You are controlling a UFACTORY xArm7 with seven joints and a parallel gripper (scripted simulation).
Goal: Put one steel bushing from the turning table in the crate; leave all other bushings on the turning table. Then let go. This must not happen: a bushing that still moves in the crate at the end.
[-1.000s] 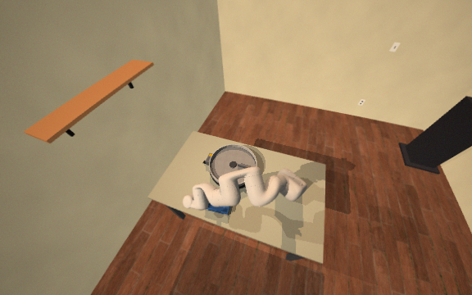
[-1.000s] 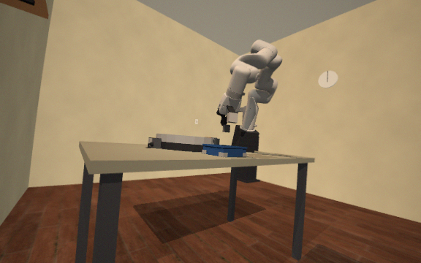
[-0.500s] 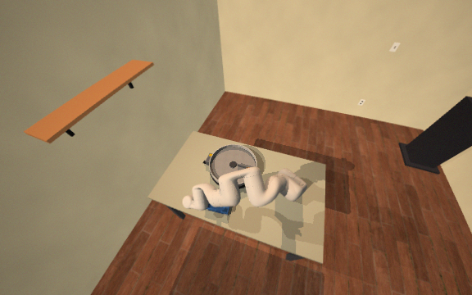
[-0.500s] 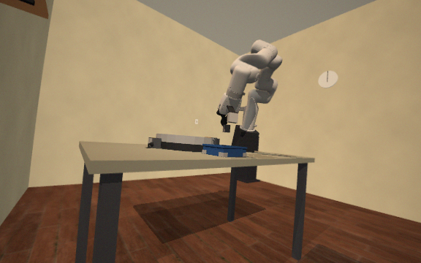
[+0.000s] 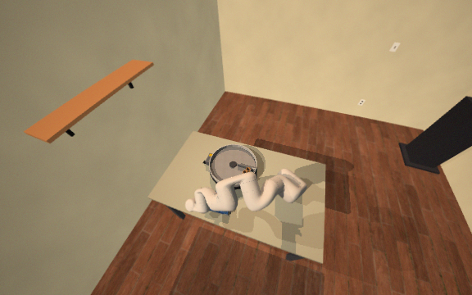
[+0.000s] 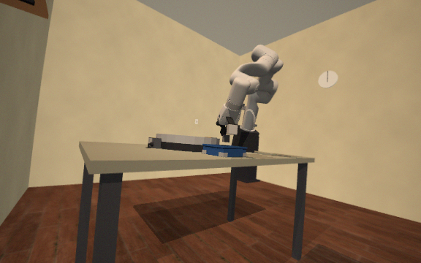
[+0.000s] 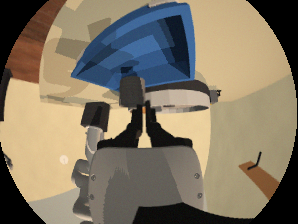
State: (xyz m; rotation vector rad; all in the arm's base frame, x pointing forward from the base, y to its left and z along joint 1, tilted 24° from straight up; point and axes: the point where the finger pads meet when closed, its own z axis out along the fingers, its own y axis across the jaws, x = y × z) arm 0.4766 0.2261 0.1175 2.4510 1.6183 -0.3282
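The blue crate lies 1 cm behind my hand, 1 cm to the left of it and 10 cm below it. From my hand the other things lie so: round grey turning table 1 cm ahead, 34 cm to the right, 7 cm below.
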